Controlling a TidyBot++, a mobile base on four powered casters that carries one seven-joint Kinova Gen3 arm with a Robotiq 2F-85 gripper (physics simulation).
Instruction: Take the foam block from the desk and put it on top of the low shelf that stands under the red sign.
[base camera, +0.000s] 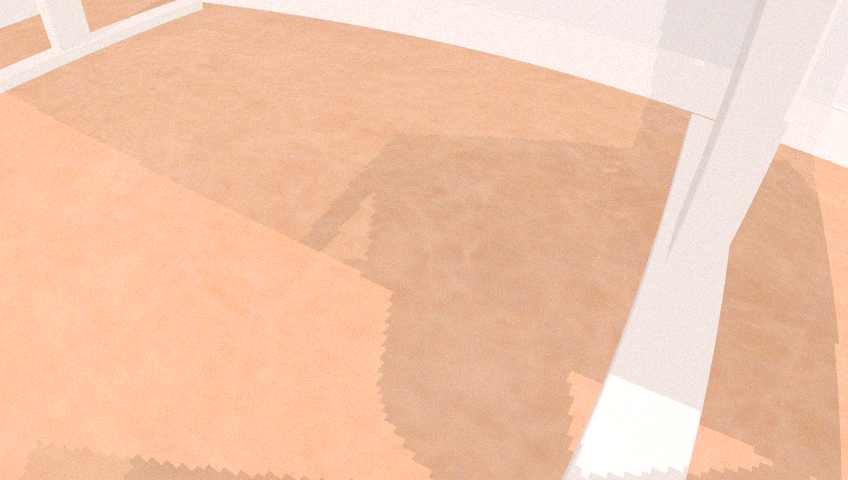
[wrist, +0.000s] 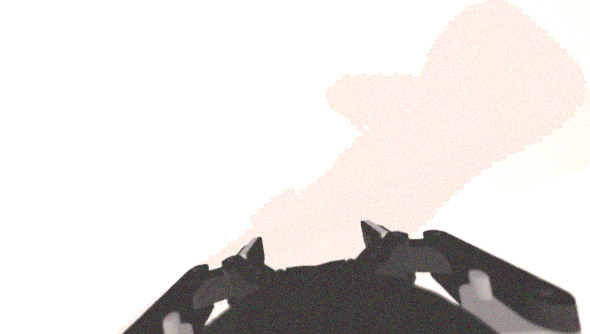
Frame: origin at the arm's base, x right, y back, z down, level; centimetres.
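Where they show: gripper, between the fingertips: (wrist: 312, 240).
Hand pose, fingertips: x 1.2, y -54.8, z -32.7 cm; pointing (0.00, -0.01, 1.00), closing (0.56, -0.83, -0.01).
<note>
After its pixels a point has its place.
My gripper (wrist: 312, 240) @[x 1.2, y -54.8, z -32.7 cm] is open in the wrist view, its two dark fingertips wide apart with nothing seen between them. It is over a bright white surface (wrist: 125, 125) @[x -18.8, y -48.8, z -32.3 cm], which looks like the desk top, and a pale pink shadow of the arm and gripper falls across it. How high the gripper stands above the surface is hard to tell. The foam block does not show in either view; the area under the gripper's dark body is hidden. The low shelf and the red sign do not show in either view.
In the base camera view, a white leg (base camera: 672, 333) rises from the orange-brown floor (base camera: 208, 327) @[x -18.2, y -36.6, z 39.7 cm] at the right. Another white post with a foot bar (base camera: 136, 32) @[x -68.2, y -119.4, z 39.2 cm] stands at the upper left. A pale wall (base camera: 476, 29) @[x 9.7, y -104.7, z 35.5 cm] runs along the back.
</note>
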